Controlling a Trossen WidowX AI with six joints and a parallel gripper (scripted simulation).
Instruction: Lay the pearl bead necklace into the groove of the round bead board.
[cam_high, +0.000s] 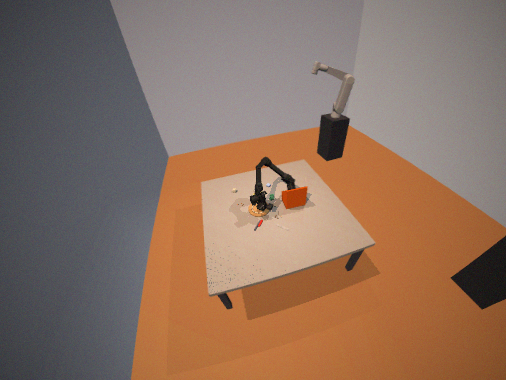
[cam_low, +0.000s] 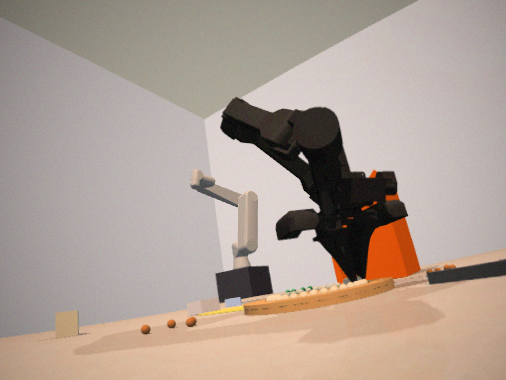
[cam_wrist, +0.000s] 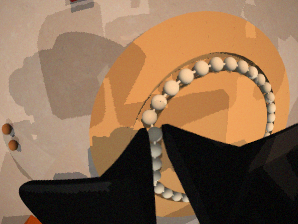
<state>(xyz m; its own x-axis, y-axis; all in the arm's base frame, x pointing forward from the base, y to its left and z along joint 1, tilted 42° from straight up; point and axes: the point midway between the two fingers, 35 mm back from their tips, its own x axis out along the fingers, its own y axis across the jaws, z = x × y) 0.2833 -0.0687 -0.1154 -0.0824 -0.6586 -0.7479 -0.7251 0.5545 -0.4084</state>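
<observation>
The round wooden bead board is 20 mm ahead of my gripper tip, 50 mm to the right of it and 10 mm below it. From my gripper tip the other things lie so: tan cube: 190 mm ahead, 380 mm to the right; then yellow flat piece: 40 mm behind, 220 mm to the right, 10 mm below; then red-handled tool: 80 mm ahead, 120 mm to the left, 10 mm below.
</observation>
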